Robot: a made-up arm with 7 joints. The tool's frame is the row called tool.
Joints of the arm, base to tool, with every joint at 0 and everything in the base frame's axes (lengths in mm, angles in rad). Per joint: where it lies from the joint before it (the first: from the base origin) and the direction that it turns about. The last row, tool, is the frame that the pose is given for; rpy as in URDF.
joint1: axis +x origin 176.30 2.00 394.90
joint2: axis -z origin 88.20 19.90 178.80
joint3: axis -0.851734 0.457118 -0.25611 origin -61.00 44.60 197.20
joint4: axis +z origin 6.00 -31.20 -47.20
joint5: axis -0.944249 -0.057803 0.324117 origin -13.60 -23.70 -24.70
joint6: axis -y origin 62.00 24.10 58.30
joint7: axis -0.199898 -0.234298 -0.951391 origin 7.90 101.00 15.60
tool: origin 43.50 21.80 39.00 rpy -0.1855 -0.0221 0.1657
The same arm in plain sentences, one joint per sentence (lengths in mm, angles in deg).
The arm has seven revolute joints in a row. What follows holds with every joint at zero, and every direction is one of the base frame's. The first joint sits 176.3 mm along +x and 2 mm along +y and 394.9 mm along +z from the base frame's origin and turns about +x. The second joint sits 88.2 mm along +x and 19.9 mm along +y and 178.8 mm along +z from the first joint and turns about -z. The third joint sits 61 mm along -x and 44.6 mm along +y and 197.2 mm along +z from the second joint and turns about the direction (-0.851734, 0.457118, -0.25611). The fourth joint sits 6 mm along +x and 31.2 mm along -y and 47.2 mm along -z from the third joint and turns about +z. The fifth joint sits 13.6 mm along -x and 23.7 mm along -y and 24.7 mm along -z from the fourth joint and turns about the direction (-0.944249, -0.057803, 0.324117). The sixth joint sits 62 mm along +x and 24.1 mm along +y and 58.3 mm along +z from the fifth joint and turns about -y. The seventh joint sits 7.9 mm along +x and 101 mm along +y and 15.6 mm along +z from the sixth joint and turns about the direction (-0.199898, -0.234298, -0.951391). The tool frame, which is the frame that the pose is given for, sits 43.5 mm along +x and 21.8 mm along +y and 39 mm along +z from the seventh joint; its axes are the base frame's turned by roll -10.63, pitch -1.27 and yaw 9.49 deg (as in URDF: about the fixed x, then y, then z).
